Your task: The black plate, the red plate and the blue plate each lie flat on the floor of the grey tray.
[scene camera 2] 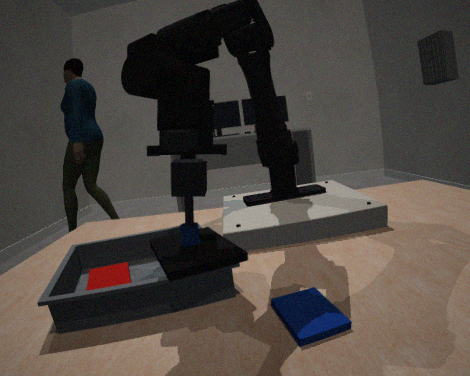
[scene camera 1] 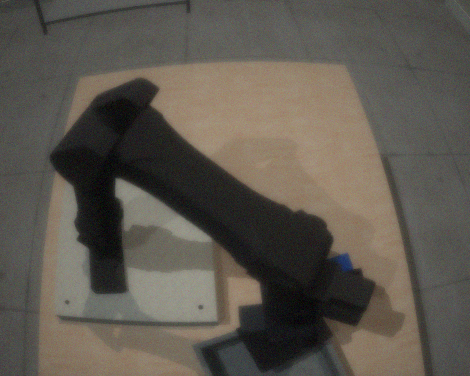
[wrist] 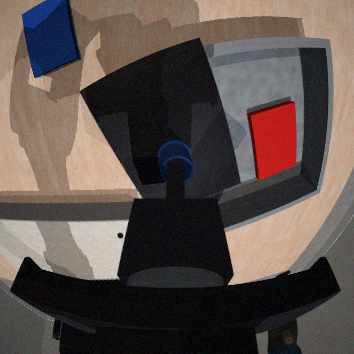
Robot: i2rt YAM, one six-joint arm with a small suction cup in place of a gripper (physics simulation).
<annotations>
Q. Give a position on a grey tray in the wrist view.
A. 250,74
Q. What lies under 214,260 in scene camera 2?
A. A black plate.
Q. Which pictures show the red plate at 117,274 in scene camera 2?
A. Scene camera 2 and the wrist view only.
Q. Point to a black plate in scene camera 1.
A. At 259,349
</annotations>
